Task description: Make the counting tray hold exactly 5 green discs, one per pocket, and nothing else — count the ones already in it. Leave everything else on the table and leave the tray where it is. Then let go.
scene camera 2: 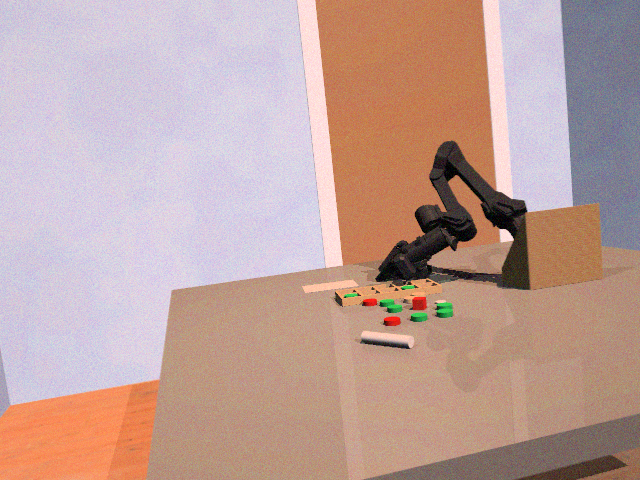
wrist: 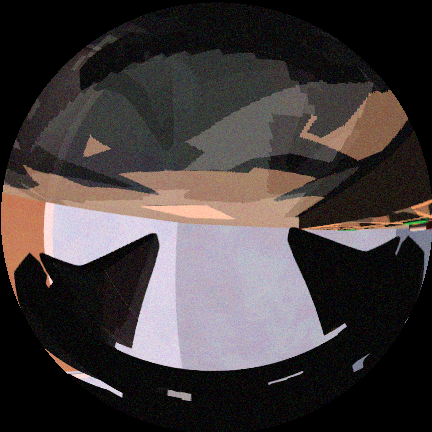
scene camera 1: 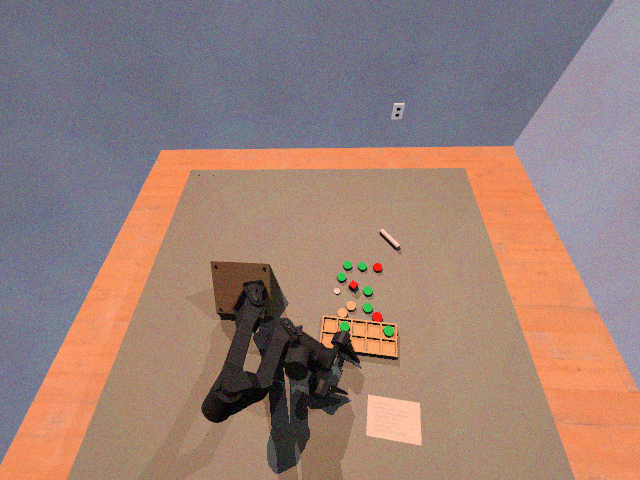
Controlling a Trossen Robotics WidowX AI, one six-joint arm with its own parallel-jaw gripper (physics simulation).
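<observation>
The wooden counting tray (scene camera 1: 379, 354) (scene camera 2: 434, 290) has two rows of pockets. One green disc (scene camera 1: 344, 326) (scene camera 2: 407, 287) is in the far row's second pocket from the left in scene camera 1, and another green disc (scene camera 1: 388, 331) (scene camera 2: 351, 296) is in that row's right end pocket. The arm hides part of the near row's left side. Several loose green discs lie beyond the tray, among them one green disc (scene camera 1: 367, 307) close to it and another green disc (scene camera 1: 362, 266) (scene camera 2: 419, 317) farther out. My gripper (scene camera 1: 352, 377) (wrist: 224, 237) is open and empty, beside the tray's near left part.
A red disc (scene camera 1: 377, 316) (scene camera 2: 369, 302) lies close against the tray's far side. Another red disc (scene camera 1: 377, 267) (scene camera 2: 391, 321), a red cube (scene camera 1: 353, 285) (scene camera 2: 419, 303), two tan discs (scene camera 1: 351, 305) (scene camera 1: 342, 312), a white stick (scene camera 1: 389, 239) (scene camera 2: 386, 339), paper (scene camera 1: 393, 419) (scene camera 2: 329, 286) and a brown box (scene camera 1: 232, 281) (scene camera 2: 563, 248) are around.
</observation>
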